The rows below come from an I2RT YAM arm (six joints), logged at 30 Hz.
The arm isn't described. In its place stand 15 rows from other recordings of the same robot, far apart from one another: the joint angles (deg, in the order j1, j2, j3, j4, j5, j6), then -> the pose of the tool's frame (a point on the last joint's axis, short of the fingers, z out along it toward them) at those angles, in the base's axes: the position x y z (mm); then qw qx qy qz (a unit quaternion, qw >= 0).
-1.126, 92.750, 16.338, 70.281, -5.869, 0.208 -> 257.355, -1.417, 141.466, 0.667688, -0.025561, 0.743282, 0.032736
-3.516, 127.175, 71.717, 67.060, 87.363, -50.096 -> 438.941, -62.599, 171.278, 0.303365, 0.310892, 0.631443, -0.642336
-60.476, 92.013, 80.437, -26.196, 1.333, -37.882 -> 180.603, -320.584, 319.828, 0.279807, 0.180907, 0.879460, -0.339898
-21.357, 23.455, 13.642, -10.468, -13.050, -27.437 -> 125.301, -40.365, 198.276, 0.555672, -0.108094, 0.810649, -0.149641
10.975, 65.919, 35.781, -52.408, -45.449, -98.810 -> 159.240, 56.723, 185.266, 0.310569, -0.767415, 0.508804, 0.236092
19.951, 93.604, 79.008, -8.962, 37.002, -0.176 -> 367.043, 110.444, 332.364, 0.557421, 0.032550, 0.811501, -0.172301
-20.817, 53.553, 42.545, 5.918, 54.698, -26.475 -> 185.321, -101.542, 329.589, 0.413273, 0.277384, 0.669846, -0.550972
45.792, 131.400, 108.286, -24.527, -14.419, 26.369 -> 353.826, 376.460, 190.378, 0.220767, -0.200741, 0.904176, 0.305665
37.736, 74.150, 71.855, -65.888, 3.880, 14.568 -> 187.957, 142.413, 315.931, 0.184422, -0.190787, 0.962665, 0.053523
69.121, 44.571, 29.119, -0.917, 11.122, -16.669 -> 73.623, 173.746, 260.631, 0.569307, -0.499807, 0.623264, 0.193972
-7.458, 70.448, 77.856, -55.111, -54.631, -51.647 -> 232.353, -1.139, 383.389, 0.489943, -0.465088, 0.705526, 0.214199
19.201, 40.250, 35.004, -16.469, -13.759, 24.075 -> 156.661, 63.524, 281.253, 0.481391, -0.032228, 0.823801, 0.297618
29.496, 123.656, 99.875, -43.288, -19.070, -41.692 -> 391.731, 234.958, 190.222, 0.212168, -0.589318, 0.766760, 0.140602
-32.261, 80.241, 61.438, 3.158, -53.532, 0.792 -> 284.315, -145.610, 325.850, 0.616627, -0.058534, 0.759420, 0.199065
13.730, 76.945, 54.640, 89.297, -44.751, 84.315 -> 235.557, 83.354, 424.585, 0.536890, -0.197921, 0.366043, 0.733886
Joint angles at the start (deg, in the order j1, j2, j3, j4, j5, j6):
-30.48 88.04 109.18 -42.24 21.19 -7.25
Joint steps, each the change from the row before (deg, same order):
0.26 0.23 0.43 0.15 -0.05 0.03
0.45 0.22 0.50 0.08 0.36 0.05
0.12 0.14 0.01 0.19 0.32 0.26
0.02 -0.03 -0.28 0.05 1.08 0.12
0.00 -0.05 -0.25 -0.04 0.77 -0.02
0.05 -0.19 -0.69 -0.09 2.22 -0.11
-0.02 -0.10 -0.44 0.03 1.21 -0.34
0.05 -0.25 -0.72 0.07 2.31 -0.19
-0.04 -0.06 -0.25 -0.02 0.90 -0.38
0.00 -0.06 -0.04 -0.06 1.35 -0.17
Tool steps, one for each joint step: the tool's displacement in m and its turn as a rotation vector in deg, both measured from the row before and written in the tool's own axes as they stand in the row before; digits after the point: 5 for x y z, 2 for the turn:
-0.00175 0.00127 -0.00025 -0.25 -0.39 0.07
-0.00203 0.00187 -0.00090 -0.01 -0.40 0.03
-0.00014 0.00082 0.00077 0.21 -0.05 0.24
0.00107 -0.00015 0.00068 1.03 0.31 0.04
0.00106 -0.00016 0.00047 0.74 0.31 -0.11
0.00274 -0.00040 0.00078 2.09 0.78 -0.37
0.00165 -0.00030 0.00076 1.18 0.43 -0.47
0.00246 -0.00058 0.00043 2.20 0.63 -0.40
0.00104 -0.00041 0.00047 0.90 0.31 -0.47
0.00027 -0.00097 -0.00029 1.33 0.22 -0.19

